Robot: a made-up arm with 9 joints.
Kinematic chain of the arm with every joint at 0, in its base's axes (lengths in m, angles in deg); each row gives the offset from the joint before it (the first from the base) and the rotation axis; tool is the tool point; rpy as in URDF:
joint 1: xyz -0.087 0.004 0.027 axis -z
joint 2: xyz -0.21 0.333 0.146 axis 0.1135 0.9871 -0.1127
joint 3: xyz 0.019 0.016 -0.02 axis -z
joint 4: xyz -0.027 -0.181 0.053 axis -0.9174 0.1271 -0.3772
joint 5: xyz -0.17 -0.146 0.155 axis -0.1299 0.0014 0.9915
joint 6: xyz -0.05 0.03 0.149 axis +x
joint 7: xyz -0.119 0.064 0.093 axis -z
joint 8: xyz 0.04 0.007 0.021 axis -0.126 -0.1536 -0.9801
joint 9: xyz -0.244 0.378 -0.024 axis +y
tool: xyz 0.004 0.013 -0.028 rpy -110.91 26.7 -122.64
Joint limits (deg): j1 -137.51..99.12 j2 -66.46..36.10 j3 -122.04..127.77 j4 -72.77..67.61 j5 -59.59..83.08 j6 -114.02..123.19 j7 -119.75..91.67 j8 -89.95..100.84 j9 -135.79..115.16
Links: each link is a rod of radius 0.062 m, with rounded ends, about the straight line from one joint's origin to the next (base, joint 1, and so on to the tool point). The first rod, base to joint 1, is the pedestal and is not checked.
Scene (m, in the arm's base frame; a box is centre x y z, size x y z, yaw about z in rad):
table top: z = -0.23
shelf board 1: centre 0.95 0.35 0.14 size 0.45 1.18 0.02 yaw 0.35
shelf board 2: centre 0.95 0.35 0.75 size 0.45 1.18 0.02 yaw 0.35
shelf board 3: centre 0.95 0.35 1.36 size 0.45 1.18 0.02 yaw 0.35
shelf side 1: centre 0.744 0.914 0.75 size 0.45 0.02 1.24 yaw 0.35
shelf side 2: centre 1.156 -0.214 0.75 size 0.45 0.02 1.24 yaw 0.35
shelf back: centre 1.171 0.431 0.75 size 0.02 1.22 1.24 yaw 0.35
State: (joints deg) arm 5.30 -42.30 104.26 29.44 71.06 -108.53 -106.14 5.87 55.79
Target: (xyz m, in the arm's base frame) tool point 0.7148 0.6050 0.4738
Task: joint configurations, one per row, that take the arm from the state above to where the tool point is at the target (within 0.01 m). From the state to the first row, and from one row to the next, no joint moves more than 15 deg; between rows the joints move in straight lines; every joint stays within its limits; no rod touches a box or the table.
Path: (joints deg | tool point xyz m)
1: 17.50 -43.64 93.28 38.98 61.68 -109.90 -109.54 -7.80 56.84 | -0.4379 1.1253 0.6717
2: 29.71 -44.98 82.29 48.53 52.30 -111.28 -112.94 -21.47 57.89 | -0.0246 1.0279 0.6766
3: 41.91 -46.32 71.31 58.07 42.93 -112.65 -116.35 -35.15 58.94 | 0.2996 0.8029 0.5971
4: 54.12 -47.66 60.32 67.61 33.55 -114.02 -119.75 -48.82 59.99 | 0.4621 0.5128 0.4738
5: 62.33 -47.16 57.05 67.61 39.16 -114.02 -119.15 -36.73 59.83 | 0.5971 0.5620 0.4783
6: 70.54 -46.66 53.78 67.61 44.78 -114.02 -118.54 -24.65 59.68 | 0.7148 0.6050 0.4738

